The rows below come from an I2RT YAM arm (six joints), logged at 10 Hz.
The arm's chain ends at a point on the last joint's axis. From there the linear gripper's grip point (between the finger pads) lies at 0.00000 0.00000 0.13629 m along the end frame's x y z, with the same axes.
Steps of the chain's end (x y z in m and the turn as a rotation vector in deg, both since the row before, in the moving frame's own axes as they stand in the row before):
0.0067 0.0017 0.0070 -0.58 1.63 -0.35
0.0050 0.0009 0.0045 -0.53 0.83 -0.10
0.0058 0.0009 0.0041 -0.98 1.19 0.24
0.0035 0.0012 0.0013 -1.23 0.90 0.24
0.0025 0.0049 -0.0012 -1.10 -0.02 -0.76
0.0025 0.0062 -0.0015 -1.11 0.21 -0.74
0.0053 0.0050 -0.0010 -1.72 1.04 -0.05
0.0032 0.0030 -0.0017 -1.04 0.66 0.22
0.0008 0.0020 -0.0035 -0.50 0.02 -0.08
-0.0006 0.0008 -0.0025 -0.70 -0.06 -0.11
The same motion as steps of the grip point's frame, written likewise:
0.0106 0.0031 0.0069 -0.58 1.63 -0.35
0.0070 0.0022 0.0045 -0.53 0.83 -0.10
0.0086 0.0032 0.0041 -0.98 1.19 0.24
0.0056 0.0041 0.0013 -1.23 0.90 0.24
0.0025 0.0075 -0.0012 -1.10 -0.02 -0.76
0.0030 0.0088 -0.0015 -1.11 0.21 -0.74
0.0078 0.0091 -0.0011 -1.72 1.04 -0.05
0.0048 0.0055 -0.0017 -1.04 0.66 0.22
0.0008 0.0032 -0.0035 -0.50 0.02 -0.08
-0.0007 0.0025 -0.0025 -0.70 -0.06 -0.11

